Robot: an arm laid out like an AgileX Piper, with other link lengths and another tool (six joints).
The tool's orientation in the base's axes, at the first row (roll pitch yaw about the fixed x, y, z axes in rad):
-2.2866 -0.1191 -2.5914
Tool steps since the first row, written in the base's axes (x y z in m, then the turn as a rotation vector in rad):
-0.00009 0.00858 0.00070 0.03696 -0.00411 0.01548
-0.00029 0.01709 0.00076 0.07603 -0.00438 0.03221
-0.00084 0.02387 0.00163 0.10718 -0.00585 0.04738
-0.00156 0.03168 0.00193 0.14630 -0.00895 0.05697
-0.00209 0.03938 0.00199 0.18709 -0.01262 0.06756
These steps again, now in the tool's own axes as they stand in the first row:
-0.00429 0.00391 -0.00635 -0.02731 -0.02921 0.00485
-0.00854 0.00831 -0.01228 -0.05825 -0.05827 0.00695
-0.01149 0.01136 -0.01766 -0.08205 -0.08346 0.00829
-0.01490 0.01544 -0.02344 -0.11241 -0.10865 0.01700
-0.01844 0.01957 -0.02892 -0.14377 -0.13558 0.02599

